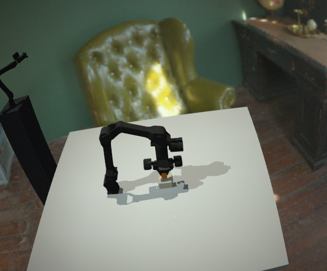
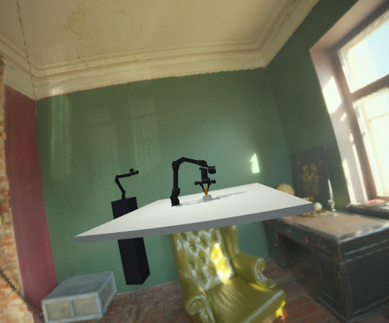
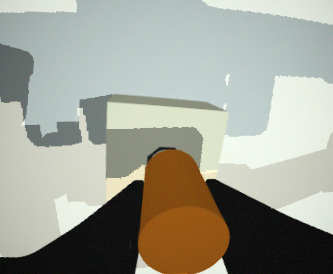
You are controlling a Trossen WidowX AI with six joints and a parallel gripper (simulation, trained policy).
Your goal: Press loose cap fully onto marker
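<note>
The orange cap is 1 cm above my gripper tip. Also, from my gripper tip: pale holder block (5 cm below).
</note>
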